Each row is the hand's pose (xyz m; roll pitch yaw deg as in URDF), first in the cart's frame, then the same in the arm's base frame.
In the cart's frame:
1: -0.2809 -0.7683 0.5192 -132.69 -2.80 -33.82
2: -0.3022 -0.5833 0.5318 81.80 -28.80 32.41
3: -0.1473 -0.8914 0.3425 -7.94 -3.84 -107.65
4: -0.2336 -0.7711 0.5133 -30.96 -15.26 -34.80
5: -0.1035 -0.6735 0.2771 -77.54 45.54 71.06
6: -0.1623 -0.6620 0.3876 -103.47 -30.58 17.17
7: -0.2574 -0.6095 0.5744 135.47 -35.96 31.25
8: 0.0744 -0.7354 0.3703 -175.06 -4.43 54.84
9: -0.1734 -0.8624 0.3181 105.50 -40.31 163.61
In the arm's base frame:
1: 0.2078 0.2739 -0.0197 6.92 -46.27 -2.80
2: 0.0630 0.1608 -0.0525 -65.11 -22.76 -84.07
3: 0.2437 0.4136 0.1887 111.45 14.74 43.17
4: 0.2196 0.2601 0.0245 114.45 -35.76 -11.82
5: 0.0476 0.3062 0.2493 -179.12 -31.26 -178.82
6: 0.0835 0.2488 0.1434 96.14 -27.07 -70.13
7: 0.1193 0.1297 -0.0333 -13.74 -17.20 -79.15
8: 0.1960 0.2081 0.3611 59.46 -25.21 -119.47
9: 0.2003 0.4230 0.1767 56.04 74.47 -92.45

